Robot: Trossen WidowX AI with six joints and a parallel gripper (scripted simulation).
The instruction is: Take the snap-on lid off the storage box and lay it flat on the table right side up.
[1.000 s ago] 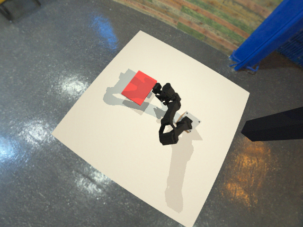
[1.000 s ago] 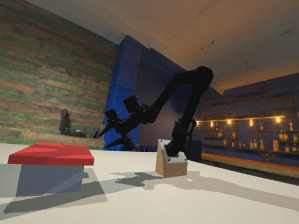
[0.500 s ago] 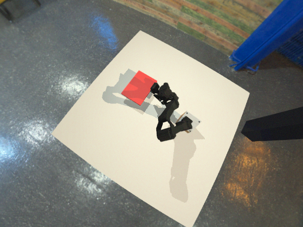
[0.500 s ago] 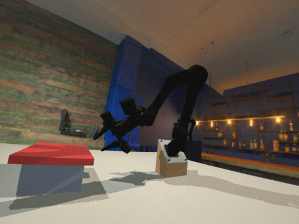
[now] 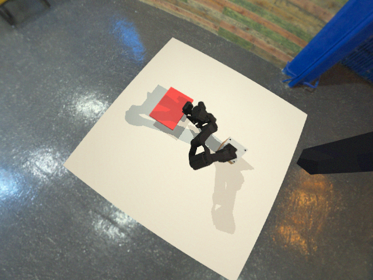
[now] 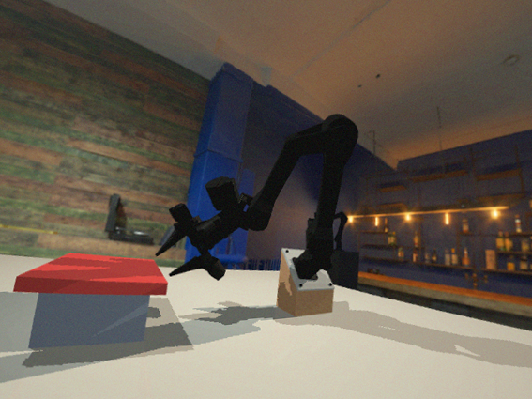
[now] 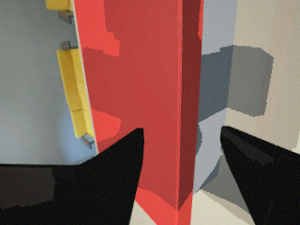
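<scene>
The red lid lies 9 cm ahead of my gripper tip, 1 cm to the left of it and 1 cm below it. Also, from my gripper tip: storage box: 9 cm ahead, 1 cm to the left, 5 cm below.
</scene>
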